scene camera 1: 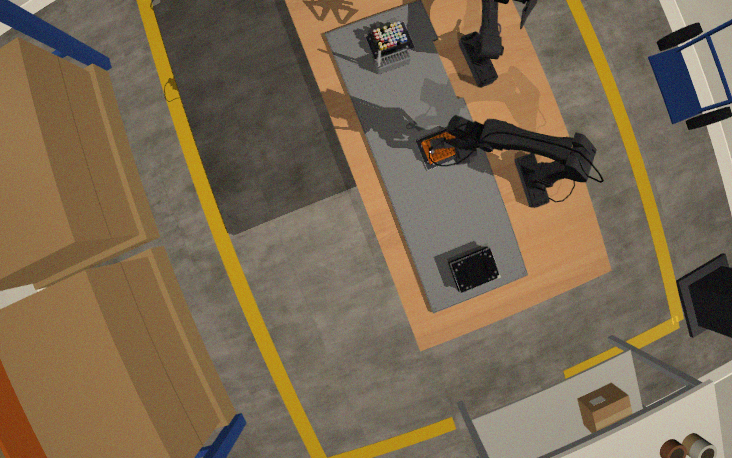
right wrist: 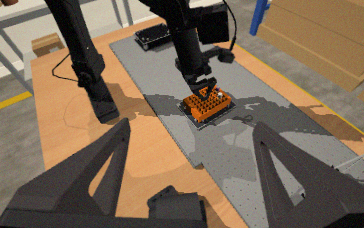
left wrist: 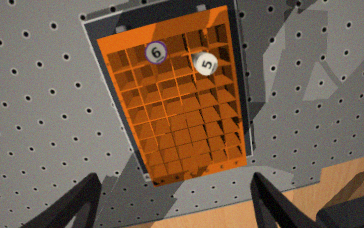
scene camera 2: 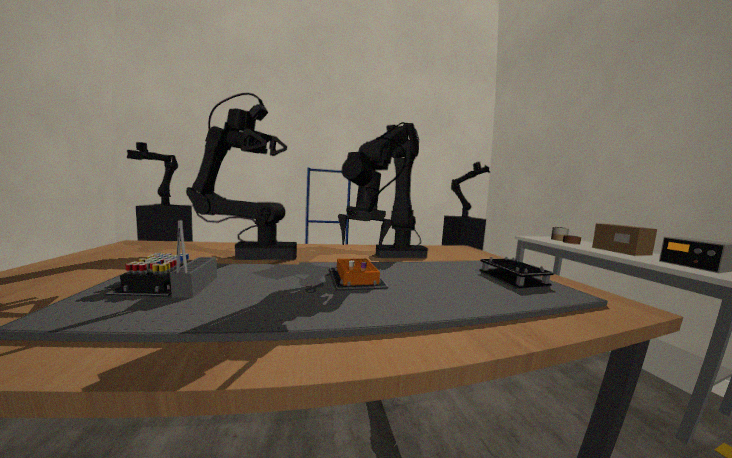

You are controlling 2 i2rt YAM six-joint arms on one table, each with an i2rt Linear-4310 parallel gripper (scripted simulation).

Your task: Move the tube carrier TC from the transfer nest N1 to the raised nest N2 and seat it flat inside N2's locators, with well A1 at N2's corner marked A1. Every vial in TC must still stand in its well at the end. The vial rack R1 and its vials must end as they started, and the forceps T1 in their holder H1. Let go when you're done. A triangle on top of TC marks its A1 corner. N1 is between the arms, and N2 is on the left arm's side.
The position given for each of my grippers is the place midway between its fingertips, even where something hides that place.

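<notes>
My left gripper (left wrist: pixel 174 179) is in view, and the right wrist view also shows my left gripper (right wrist: pixel 198 89). I see my right gripper (scene camera 2: pixel 277 146) as well, and again my right gripper (right wrist: pixel 192 125). An orange tube carrier TC (scene camera 2: pixel 356 277) is here too; it is also the orange tube carrier TC (right wrist: pixel 199 109) and the orange tube carrier TC (left wrist: pixel 175 118). There is a vial rack R1 (scene camera 2: pixel 147 281), which is out of frame in the left wrist view. And I can see a black raised nest N2 (scene camera 1: pixel 473 265).
</notes>
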